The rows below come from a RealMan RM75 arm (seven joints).
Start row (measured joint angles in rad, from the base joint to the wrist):
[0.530 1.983 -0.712 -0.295 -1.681 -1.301 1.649]
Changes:
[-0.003 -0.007 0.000 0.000 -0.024 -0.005 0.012]
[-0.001 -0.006 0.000 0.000 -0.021 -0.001 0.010]
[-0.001 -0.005 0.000 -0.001 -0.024 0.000 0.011]
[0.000 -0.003 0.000 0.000 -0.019 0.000 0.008]
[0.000 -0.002 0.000 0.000 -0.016 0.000 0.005]
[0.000 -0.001 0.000 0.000 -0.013 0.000 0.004]
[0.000 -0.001 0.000 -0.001 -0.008 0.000 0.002]
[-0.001 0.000 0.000 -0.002 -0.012 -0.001 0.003]
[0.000 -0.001 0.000 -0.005 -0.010 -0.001 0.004]
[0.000 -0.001 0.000 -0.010 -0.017 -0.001 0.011]
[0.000 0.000 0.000 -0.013 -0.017 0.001 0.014]
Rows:
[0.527 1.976 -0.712 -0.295 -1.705 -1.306 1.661]
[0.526 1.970 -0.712 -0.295 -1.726 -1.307 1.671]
[0.525 1.965 -0.712 -0.296 -1.750 -1.307 1.682]
[0.525 1.962 -0.712 -0.296 -1.769 -1.307 1.690]
[0.525 1.960 -0.712 -0.296 -1.785 -1.307 1.695]
[0.525 1.959 -0.712 -0.296 -1.798 -1.307 1.699]
[0.525 1.958 -0.712 -0.297 -1.806 -1.307 1.701]
[0.524 1.958 -0.712 -0.299 -1.818 -1.308 1.704]
[0.524 1.957 -0.712 -0.304 -1.828 -1.309 1.708]
[0.524 1.956 -0.712 -0.314 -1.845 -1.310 1.719]
[0.524 1.956 -0.712 -0.327 -1.862 -1.309 1.733]

